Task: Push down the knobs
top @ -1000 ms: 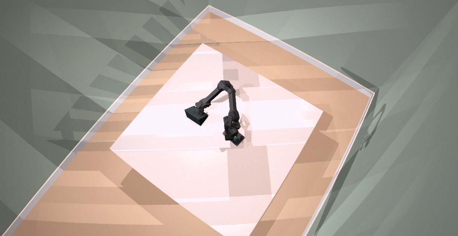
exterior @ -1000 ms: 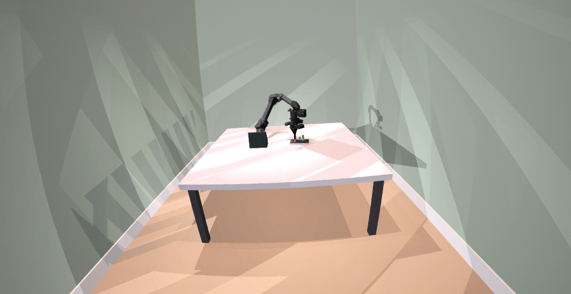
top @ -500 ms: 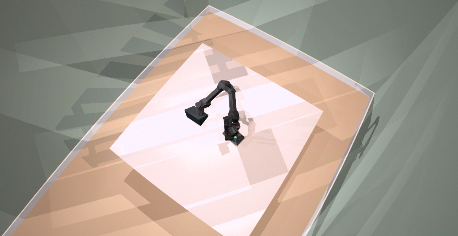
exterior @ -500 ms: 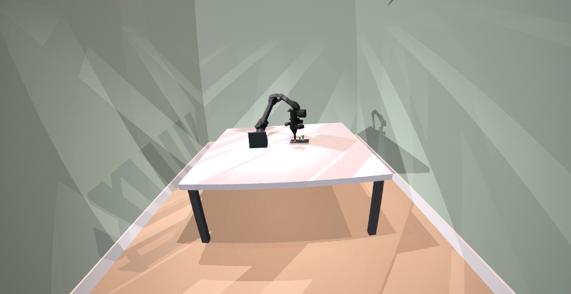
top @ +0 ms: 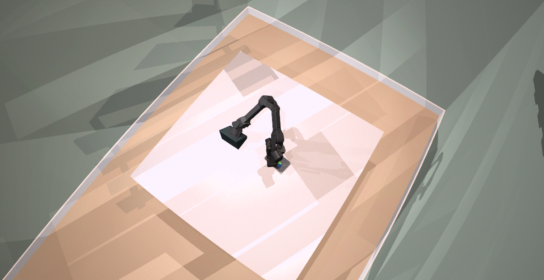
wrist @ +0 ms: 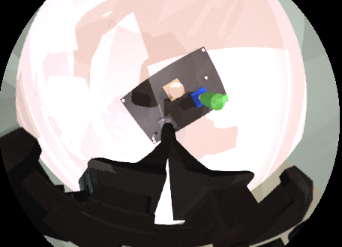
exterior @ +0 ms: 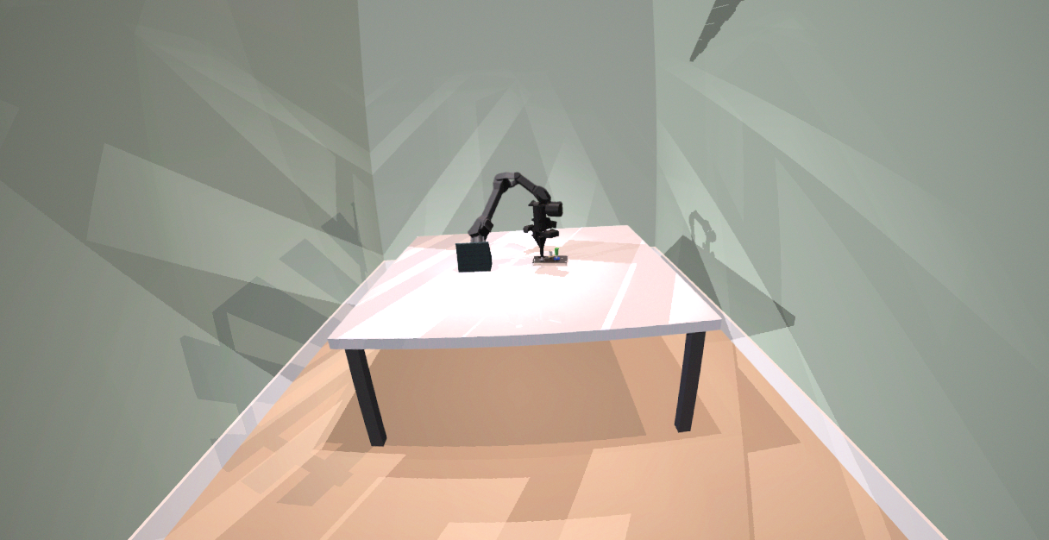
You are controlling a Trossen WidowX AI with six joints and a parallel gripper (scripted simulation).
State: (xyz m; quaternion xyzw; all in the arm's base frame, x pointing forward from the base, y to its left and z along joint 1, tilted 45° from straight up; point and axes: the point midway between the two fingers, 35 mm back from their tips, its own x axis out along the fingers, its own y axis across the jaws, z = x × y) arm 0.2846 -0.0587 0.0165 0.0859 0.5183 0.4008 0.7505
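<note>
Now: gripper tip 20 mm above the black knob. The rest, counted from my gripper tip: grey part: 30 mm below; green knob: 70 mm ahead, 10 mm to the right, 10 mm below.
</note>
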